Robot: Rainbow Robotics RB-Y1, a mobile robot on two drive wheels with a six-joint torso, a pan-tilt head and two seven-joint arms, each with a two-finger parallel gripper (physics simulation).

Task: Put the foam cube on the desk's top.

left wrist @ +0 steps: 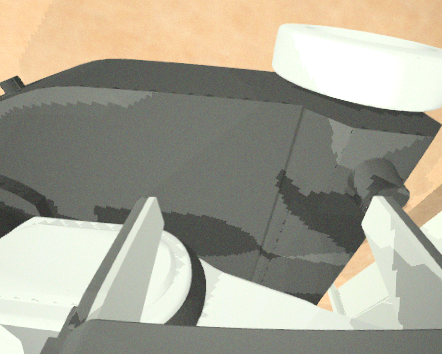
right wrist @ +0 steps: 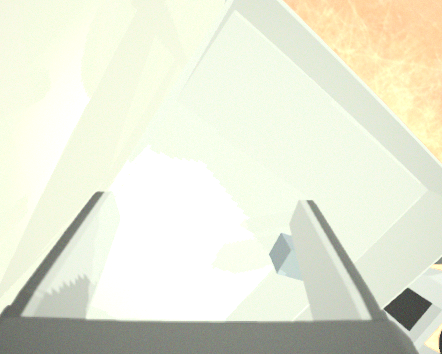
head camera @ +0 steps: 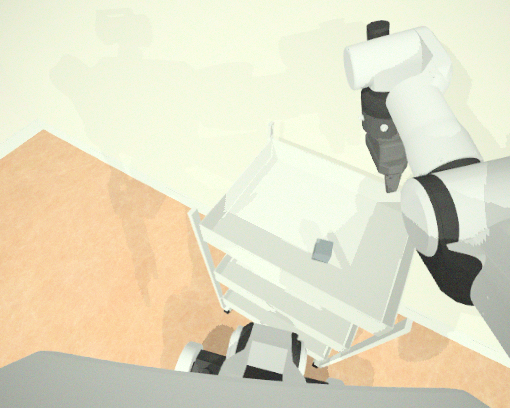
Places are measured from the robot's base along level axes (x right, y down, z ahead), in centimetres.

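Where they show: left gripper, fingertip midpoint: (left wrist: 261,210); right gripper, fingertip midpoint: (right wrist: 207,209) (head camera: 383,174).
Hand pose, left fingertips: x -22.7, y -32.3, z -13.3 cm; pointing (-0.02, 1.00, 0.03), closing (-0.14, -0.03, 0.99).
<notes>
After its pixels a point has its place.
The small blue-grey foam cube (head camera: 323,250) @(x 7.0, y -70.0, z 28.4 cm) (right wrist: 285,255) @(x 7.9, y -69.5, z 31.1 cm) rests in the top tray of a white cart (head camera: 240,240) @(x -11.8, y -66.3, z 28.4 cm) (right wrist: 310,52) @(x 27.9, y -70.7, z 38.4 cm), near the tray's lower wall in the head view. My right gripper (head camera: 391,189) (right wrist: 207,209) @(x 16.6, y -80.6, z 44.0 cm) is open and empty, pointing down near the tray's upper right edge in the head view. In the right wrist view the cube lies beyond the right-hand finger, which partly hides it. My left gripper (left wrist: 261,210) @(x -22.7, y -32.3, z -13.3 cm) is open and empty, with the dark robot base behind its fingers. I cannot make out a desk in these views.
The cart has lower shelves and a corner post (head camera: 207,265) @(x -21.1, y -52.6, z 25.6 cm) at its left. The robot's dark base (left wrist: 200,140) @(x -17.6, y -16.9, z -17.6 cm) and a white wheel (left wrist: 350,70) show in the left wrist view. Orange floor (head camera: 75,225) @(x -115.2, y -0.1, z 48.1 cm) borders a pale surface (head camera: 150,100) @(x -61.5, y -65.2, z 78.0 cm).
</notes>
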